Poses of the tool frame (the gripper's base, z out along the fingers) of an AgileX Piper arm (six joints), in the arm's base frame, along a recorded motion.
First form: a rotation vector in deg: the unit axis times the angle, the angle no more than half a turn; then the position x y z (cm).
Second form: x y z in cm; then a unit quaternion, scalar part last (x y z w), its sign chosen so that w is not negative. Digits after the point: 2 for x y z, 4 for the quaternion.
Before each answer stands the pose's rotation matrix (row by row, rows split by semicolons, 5 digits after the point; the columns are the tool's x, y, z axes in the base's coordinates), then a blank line. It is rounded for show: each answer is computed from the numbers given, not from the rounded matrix.
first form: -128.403 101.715 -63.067 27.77 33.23 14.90
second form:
0.07165 -0.81850 0.57003; -0.87450 -0.32640 -0.35876; 0.47970 -0.47279 -0.73916

27.77 33.23 14.90 -0.7310 0.5790 -0.3590 0.0390
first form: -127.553 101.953 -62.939 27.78 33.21 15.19
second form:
0.06428 -0.81630 0.57404; -0.87898 -0.31868 -0.35475; 0.47251 -0.48176 -0.73799

27.78 33.21 15.19 -0.7282 0.5820 -0.3593 0.0436
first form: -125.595 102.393 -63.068 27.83 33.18 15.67
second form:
0.04612 -0.80959 0.58518; -0.88686 -0.30278 -0.34900; 0.45973 -0.50288 -0.73196

27.83 33.18 15.67 -0.7213 0.5880 -0.3622 0.0533
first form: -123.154 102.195 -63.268 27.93 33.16 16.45
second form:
0.02897 -0.79533 0.60549; -0.89657 -0.28849 -0.33605; 0.44195 -0.53313 -0.72142

27.93 33.16 16.45 -0.7139 0.5924 -0.3668 0.0690
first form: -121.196 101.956 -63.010 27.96 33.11 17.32
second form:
0.01797 -0.78339 0.62127; -0.90603 -0.27553 -0.32122; 0.42282 -0.55711 -0.71473

27.96 33.11 17.32 -0.7086 0.5961 -0.3684 0.0832
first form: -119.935 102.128 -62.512 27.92 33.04 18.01
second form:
0.01002 -0.77837 0.62773; -0.91310 -0.26301 -0.31156; 0.40761 -0.57006 -0.71336

27.92 33.04 18.01 -0.7047 0.6001 -0.3673 0.0917
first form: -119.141 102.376 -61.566 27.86 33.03 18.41
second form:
0.00700 -0.77730 0.62909; -0.92008 -0.25141 -0.30041; 0.39167 -0.57671 -0.71694

27.86 33.03 18.41 -0.7027 0.6038 -0.3631 0.0983
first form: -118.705 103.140 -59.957 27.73 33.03 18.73
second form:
0.00544 -0.78327 0.62166; -0.92781 -0.23585 -0.28905; 0.37302 -0.57521 -0.72801

27.73 33.03 18.73 -0.7017 0.6097 -0.3544 0.1020
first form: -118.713 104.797 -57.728 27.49 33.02 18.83
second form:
0.00222 -0.79913 0.60115; -0.93517 -0.21458 -0.28181; 0.35420 -0.56155 -0.74780

27.49 33.02 18.83 -0.7008 0.6187 -0.3408 0.0998
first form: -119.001 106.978 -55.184 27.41 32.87 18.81
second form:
-0.00261 -0.82017 0.57212; -0.94161 -0.19061 -0.27754; 0.33668 -0.53944 -0.77178

27.41 32.87 18.81 -0.7000 0.6292 -0.3246 0.0935
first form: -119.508 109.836 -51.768 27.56 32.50 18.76
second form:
-0.00875 -0.84725 0.53113; -0.94891 -0.16052 -0.27168; 0.31544 -0.50637 -0.80255

27.56 32.50 18.76 -0.6990 0.6424 -0.3028 0.0839
